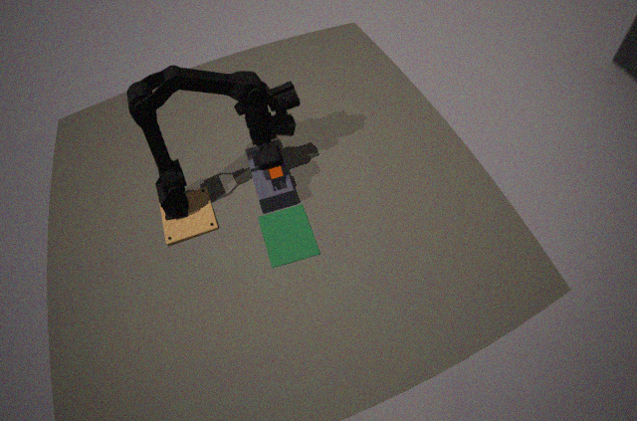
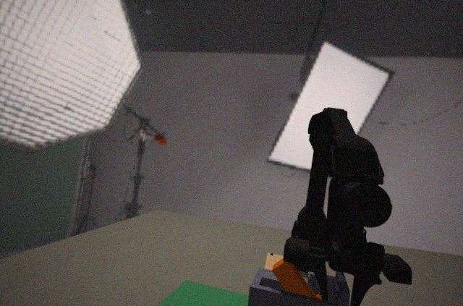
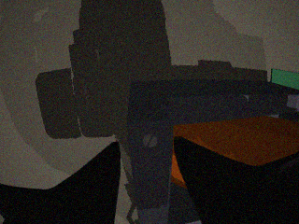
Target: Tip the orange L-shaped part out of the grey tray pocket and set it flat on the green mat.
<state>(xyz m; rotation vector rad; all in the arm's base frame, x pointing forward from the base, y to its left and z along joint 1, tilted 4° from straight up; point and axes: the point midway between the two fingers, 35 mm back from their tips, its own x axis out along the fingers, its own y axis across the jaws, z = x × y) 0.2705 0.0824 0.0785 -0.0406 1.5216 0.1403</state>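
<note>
Now: the orange L-shaped part 5 cm to the right of my gripper tip and 1 cm above it. Round my gripper tip: green mat: 2 cm ahead, 22 cm to the right, 5 cm below.
</note>
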